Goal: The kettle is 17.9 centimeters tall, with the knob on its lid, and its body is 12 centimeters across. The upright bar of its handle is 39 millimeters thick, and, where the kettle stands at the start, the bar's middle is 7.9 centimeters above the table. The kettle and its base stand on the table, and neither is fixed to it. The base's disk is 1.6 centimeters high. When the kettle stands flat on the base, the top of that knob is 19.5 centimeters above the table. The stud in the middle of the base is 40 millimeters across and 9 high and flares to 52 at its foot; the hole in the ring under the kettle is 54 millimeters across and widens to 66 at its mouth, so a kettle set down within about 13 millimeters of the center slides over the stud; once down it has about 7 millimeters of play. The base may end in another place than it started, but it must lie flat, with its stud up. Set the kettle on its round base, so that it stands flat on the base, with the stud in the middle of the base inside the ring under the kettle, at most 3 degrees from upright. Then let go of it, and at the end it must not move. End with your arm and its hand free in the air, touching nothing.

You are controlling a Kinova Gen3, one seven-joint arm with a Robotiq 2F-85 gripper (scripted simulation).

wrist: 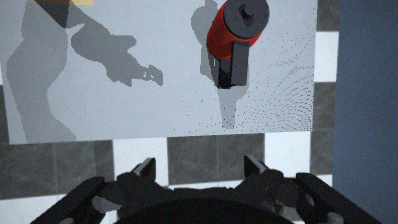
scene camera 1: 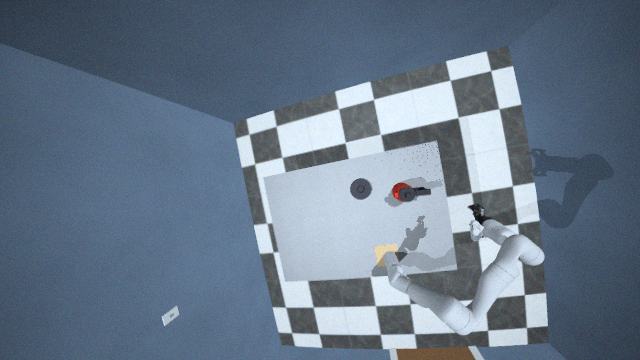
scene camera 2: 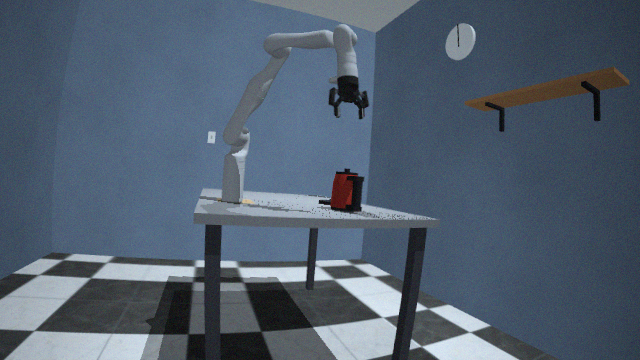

Note:
In view: the gripper (scene camera 2: 349, 118).
The gripper also shows in the wrist view (wrist: 199, 166).

